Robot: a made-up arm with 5 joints.
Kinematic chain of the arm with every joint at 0, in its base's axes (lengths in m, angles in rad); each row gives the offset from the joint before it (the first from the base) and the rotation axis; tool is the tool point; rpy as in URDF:
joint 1: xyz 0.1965 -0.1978 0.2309 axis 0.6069 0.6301 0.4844
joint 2: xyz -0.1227 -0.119 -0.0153 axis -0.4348 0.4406 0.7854
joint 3: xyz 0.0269 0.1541 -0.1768 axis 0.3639 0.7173 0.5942
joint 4: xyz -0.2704 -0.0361 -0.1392 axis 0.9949 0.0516 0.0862
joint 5: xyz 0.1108 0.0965 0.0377 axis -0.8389 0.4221 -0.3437
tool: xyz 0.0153 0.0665 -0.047 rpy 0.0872 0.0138 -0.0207
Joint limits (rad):
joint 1: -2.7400..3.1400
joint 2: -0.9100..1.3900
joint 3: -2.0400..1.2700
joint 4: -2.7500..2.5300
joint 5: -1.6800..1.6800
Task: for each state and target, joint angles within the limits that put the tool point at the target. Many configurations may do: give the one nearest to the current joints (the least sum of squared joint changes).
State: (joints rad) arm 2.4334 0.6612 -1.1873 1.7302 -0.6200
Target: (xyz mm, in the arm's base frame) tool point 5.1 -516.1 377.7
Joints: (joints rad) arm 2.5975 0.1633 -1.2856 1.4045 -0.5414
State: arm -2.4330 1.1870 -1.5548 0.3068 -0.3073
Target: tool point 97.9 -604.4 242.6
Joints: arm -2.4722 0.9791 -2.0321 0.1909 -0.2243
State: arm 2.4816 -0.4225 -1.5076 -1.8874 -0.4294
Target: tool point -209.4 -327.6 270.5
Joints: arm 2.7117 -0.4060 -1.6782 -2.1016 -0.2797
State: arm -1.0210 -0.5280 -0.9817 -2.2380 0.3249
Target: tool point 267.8 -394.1 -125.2
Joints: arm -0.6394 -0.5376 -0.8564 -2.2025 0.3578
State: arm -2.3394 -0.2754 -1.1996 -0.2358 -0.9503
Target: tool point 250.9 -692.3 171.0
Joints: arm -2.3320 0.4828 -1.0524 -0.2027 -0.9648
